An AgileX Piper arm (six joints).
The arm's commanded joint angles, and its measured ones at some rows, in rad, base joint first. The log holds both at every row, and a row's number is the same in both.
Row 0, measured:
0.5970 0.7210 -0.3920 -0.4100 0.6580 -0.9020
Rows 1 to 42, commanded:
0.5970 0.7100 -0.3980 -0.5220 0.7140 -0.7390
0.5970 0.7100 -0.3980 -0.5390 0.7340 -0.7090
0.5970 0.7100 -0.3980 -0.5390 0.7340 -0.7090
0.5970 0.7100 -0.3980 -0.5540 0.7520 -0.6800
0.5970 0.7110 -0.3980 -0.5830 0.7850 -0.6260
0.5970 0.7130 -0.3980 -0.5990 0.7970 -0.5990
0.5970 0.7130 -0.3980 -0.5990 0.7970 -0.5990
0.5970 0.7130 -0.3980 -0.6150 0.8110 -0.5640
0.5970 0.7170 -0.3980 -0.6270 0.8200 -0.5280
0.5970 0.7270 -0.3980 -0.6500 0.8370 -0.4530
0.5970 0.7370 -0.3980 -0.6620 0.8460 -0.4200
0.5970 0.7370 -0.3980 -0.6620 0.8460 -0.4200
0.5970 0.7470 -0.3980 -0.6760 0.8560 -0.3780
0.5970 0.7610 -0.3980 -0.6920 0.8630 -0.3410
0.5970 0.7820 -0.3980 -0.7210 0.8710 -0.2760
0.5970 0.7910 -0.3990 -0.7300 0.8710 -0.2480
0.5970 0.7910 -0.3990 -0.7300 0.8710 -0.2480
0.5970 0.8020 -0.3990 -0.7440 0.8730 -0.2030
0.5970 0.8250 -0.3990 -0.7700 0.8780 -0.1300
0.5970 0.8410 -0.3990 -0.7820 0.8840 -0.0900
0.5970 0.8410 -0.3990 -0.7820 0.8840 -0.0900
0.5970 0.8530 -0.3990 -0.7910 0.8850 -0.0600
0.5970 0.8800 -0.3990 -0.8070 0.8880 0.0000
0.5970 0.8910 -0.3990 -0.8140 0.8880 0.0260
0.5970 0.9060 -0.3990 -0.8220 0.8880 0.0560
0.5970 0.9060 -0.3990 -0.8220 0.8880 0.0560
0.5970 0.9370 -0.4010 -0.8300 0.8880 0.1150
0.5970 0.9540 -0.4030 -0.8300 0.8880 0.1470
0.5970 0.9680 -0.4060 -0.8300 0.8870 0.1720
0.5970 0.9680 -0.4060 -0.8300 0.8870 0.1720
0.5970 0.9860 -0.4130 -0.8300 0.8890 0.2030
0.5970 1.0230 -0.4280 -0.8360 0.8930 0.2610
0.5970 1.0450 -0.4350 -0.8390 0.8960 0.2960
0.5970 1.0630 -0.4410 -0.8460 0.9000 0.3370
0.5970 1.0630 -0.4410 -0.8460 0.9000 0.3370
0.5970 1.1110 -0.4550 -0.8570 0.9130 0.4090
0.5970 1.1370 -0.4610 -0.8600 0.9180 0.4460
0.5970 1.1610 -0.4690 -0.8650 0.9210 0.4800
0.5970 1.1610 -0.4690 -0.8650 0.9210 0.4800
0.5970 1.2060 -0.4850 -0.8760 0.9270 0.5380
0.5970 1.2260 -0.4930 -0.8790 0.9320 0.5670
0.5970 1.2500 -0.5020 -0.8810 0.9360 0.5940
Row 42, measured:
0.5970 1.1990 -0.4760 -0.8310 0.9090 0.5040
